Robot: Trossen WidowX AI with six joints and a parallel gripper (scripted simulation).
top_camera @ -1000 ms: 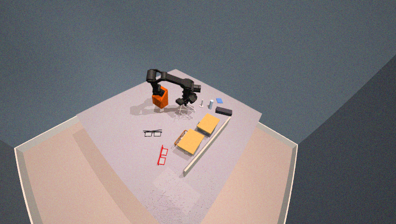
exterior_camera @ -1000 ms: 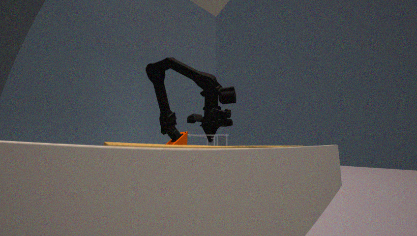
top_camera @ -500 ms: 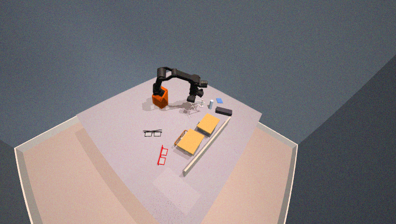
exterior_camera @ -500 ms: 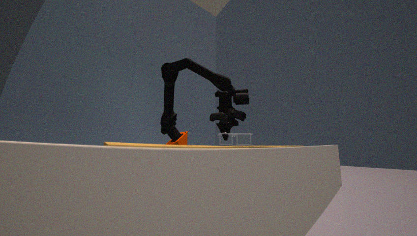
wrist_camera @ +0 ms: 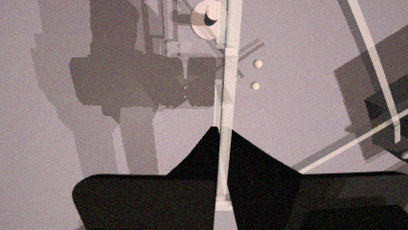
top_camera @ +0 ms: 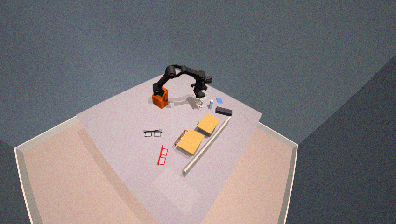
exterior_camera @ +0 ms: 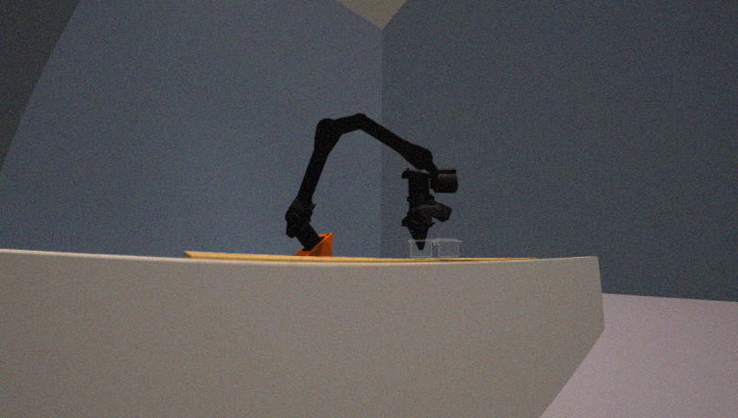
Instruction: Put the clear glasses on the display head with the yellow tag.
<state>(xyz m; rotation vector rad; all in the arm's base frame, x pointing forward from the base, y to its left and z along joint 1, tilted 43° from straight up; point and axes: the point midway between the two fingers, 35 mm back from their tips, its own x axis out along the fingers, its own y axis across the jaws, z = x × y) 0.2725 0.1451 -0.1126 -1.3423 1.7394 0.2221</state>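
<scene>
Right now my gripper tip is 4 cm short of the small stand, 6 cm to the right of it and 10 cm above it. The rest, counted from my gripper tip: blue card: 14 cm ahead, 28 cm to the left, 12 cm below; grey display head: 21 cm ahead, 17 cm to the right, 7 cm below; black box: 25 cm ahead, 13 cm to the left, 11 cm below.
</scene>
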